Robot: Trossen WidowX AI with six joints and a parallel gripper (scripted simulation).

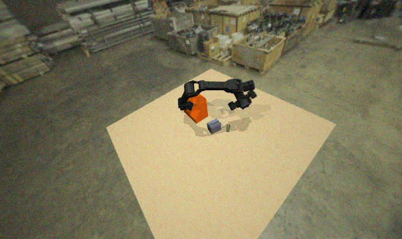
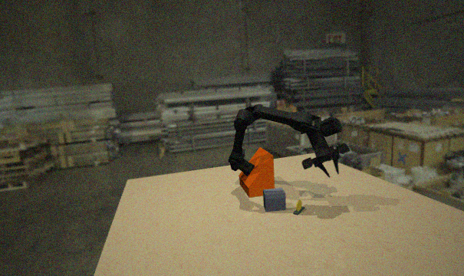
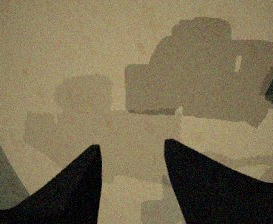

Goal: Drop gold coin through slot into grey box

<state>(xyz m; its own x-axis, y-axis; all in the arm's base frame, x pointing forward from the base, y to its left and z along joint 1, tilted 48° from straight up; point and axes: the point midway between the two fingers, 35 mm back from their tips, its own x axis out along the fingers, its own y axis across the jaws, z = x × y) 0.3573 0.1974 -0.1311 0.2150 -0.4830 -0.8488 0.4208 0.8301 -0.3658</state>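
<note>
Right now the thin gold coin is 14 cm to the right of my gripper tip, 12 cm below it and 3 cm behind it.
</note>
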